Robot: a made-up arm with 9 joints. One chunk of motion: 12 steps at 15 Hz.
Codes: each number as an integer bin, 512 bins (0 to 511) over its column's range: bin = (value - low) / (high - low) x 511, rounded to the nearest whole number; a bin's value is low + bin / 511 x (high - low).
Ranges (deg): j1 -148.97..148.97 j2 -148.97..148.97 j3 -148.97..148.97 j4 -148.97..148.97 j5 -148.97..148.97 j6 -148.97..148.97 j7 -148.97..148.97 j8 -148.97..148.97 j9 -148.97..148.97
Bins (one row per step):
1: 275 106 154 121 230 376 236 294 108
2: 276 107 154 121 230 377 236 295 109
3: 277 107 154 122 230 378 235 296 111
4: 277 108 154 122 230 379 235 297 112
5: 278 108 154 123 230 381 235 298 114
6: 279 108 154 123 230 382 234 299 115
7: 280 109 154 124 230 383 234 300 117
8: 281 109 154 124 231 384 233 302 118
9: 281 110 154 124 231 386 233 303 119
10: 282 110 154 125 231 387 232 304 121
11: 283 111 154 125 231 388 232 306 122
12: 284 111 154 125 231 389 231 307 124
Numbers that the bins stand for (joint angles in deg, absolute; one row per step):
1: 11.37 -87.17 -59.18 -78.42 -14.87 70.26 -11.37 22.45 -86.00
2: 11.95 -86.58 -59.18 -78.42 -14.87 70.84 -11.37 23.03 -85.42
3: 12.54 -86.58 -59.18 -77.84 -14.87 71.42 -11.95 23.61 -84.25
4: 12.54 -86.00 -59.18 -77.84 -14.87 72.01 -11.95 24.20 -83.67
5: 13.12 -86.00 -59.18 -77.25 -14.87 73.17 -11.95 24.78 -82.50
6: 13.70 -86.00 -59.18 -77.25 -14.87 73.76 -12.54 25.36 -81.92
7: 14.28 -85.42 -59.18 -76.67 -14.87 74.34 -12.54 25.95 -80.75
8: 14.87 -85.42 -59.18 -76.67 -14.28 74.92 -13.12 27.11 -80.17
9: 14.87 -84.83 -59.18 -76.67 -14.28 76.09 -13.12 27.70 -79.59
10: 15.45 -84.83 -59.18 -76.09 -14.28 76.67 -13.70 28.28 -78.42
11: 16.03 -84.25 -59.18 -76.09 -14.28 77.25 -13.70 29.44 -77.84
12: 16.62 -84.25 -59.18 -76.09 -14.28 77.84 -14.28 30.03 -76.67

